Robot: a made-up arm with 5 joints.
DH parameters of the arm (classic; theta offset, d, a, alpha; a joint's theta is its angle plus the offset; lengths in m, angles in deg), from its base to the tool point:
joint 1: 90 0.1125 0.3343 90
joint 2: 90 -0.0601 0.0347 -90
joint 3: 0 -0.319 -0.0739 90
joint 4: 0 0.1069 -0.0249 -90
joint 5: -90 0.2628 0.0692 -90
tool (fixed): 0 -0.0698 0 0
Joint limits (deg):
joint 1: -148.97..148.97
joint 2: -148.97..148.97
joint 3: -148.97..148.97
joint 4: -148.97..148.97
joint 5: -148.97..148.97
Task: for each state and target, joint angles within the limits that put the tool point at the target. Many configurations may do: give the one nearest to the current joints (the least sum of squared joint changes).
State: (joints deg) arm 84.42 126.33 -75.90 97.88 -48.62
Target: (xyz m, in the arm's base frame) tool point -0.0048 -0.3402 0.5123
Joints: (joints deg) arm 91.41 141.09 -80.58 103.85 -50.89
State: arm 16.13 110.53 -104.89 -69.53 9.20
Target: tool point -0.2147 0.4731 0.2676
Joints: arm 23.64 93.14 -112.95 -67.15 12.27
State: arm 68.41 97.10 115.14 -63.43 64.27
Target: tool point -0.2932 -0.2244 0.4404
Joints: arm 70.57 87.99 112.14 -86.80 71.61
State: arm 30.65 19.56 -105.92 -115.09 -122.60
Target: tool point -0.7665 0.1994 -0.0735
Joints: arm 78.82 -18.14 -118.86 -138.06 -129.26
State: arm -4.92 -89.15 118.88 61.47 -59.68
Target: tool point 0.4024 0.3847 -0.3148
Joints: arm -22.03 -102.15 114.65 77.82 -58.42
